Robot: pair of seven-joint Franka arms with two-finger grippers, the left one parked.
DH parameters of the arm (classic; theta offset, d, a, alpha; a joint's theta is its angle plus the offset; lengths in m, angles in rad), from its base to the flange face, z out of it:
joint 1: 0 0.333 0 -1.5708
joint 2: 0 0 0 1.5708
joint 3: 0 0.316 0.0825 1.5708
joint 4: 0 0 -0.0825 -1.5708
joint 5: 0 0.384 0 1.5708
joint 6: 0 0 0.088 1.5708
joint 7: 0 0.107 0 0
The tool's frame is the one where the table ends.
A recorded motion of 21 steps. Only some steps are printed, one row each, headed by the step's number.
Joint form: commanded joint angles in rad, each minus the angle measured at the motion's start. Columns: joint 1, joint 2, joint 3, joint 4, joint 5, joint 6, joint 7.
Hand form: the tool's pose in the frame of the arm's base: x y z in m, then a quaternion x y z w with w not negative. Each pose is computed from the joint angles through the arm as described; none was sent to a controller.
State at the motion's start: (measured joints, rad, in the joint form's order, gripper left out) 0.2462 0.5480 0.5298 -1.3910 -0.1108 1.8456 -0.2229
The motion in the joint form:
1: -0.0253 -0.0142 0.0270 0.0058 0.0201 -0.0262 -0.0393
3: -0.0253 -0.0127 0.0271 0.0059 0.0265 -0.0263 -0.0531
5: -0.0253 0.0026 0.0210 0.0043 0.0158 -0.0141 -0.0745
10: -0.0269 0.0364 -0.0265 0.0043 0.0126 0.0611 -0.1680
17: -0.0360 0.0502 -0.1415 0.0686 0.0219 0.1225 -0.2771
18: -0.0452 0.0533 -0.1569 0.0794 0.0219 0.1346 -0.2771
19: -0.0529 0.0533 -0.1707 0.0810 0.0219 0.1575 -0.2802
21: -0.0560 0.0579 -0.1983 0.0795 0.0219 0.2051 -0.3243
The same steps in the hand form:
1: 0.5475 0.4249 0.4365 -0.87309 -0.47856 0.03391 0.08681
3: 0.5473 0.4254 0.4357 -0.86989 -0.48368 0.03481 0.09025
5: 0.5523 0.4233 0.4252 -0.86599 -0.49108 0.03495 0.08761
10: 0.5789 0.4065 0.4027 -0.85594 -0.50949 0.01176 0.08744
17: 0.6359 0.3505 0.4137 -0.86062 -0.50318 -0.04166 0.06639
18: 0.6464 0.3375 0.4161 -0.86652 -0.49260 -0.05091 0.06234
19: 0.6549 0.3266 0.4176 -0.87040 -0.48489 -0.06257 0.05812
21: 0.6672 0.3126 0.4155 -0.86556 -0.49152 -0.08277 0.04863

